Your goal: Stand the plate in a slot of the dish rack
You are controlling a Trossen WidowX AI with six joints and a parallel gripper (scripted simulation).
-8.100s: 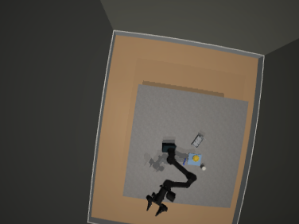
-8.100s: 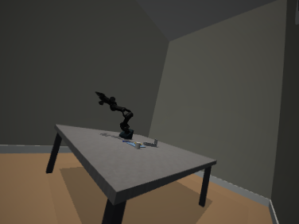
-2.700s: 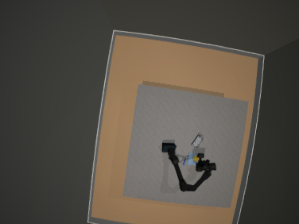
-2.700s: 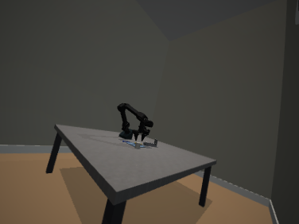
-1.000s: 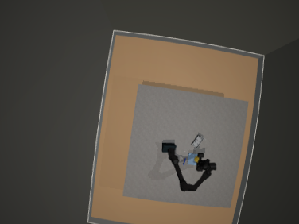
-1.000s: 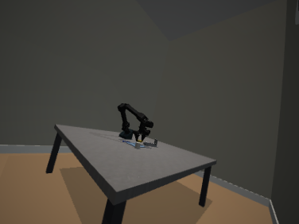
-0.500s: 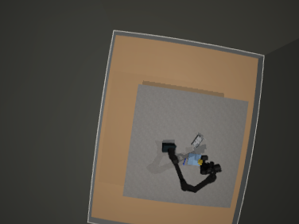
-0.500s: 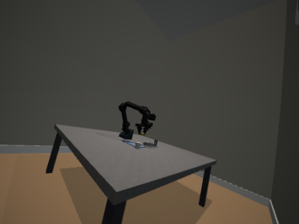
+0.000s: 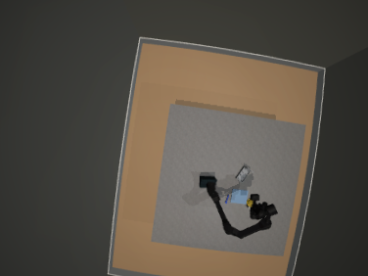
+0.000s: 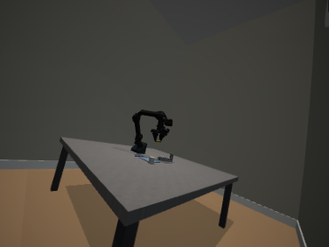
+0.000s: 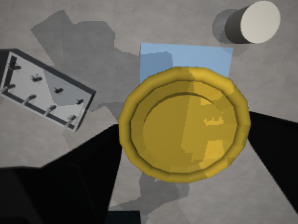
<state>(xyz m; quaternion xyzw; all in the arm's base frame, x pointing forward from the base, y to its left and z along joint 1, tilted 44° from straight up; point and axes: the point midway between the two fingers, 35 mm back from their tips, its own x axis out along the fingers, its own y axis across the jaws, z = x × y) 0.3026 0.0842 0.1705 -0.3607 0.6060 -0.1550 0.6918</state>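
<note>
My gripper tip is now 180 mm to the right of the grey dish rack, 150 mm above it and 40 mm past it. Round my gripper tip: yellow plate: 10 mm above; then white cup: 150 mm below, 90 mm to the right, 80 mm ahead; then light blue mat: 170 mm below, 30 mm to the right, 20 mm behind.
</note>
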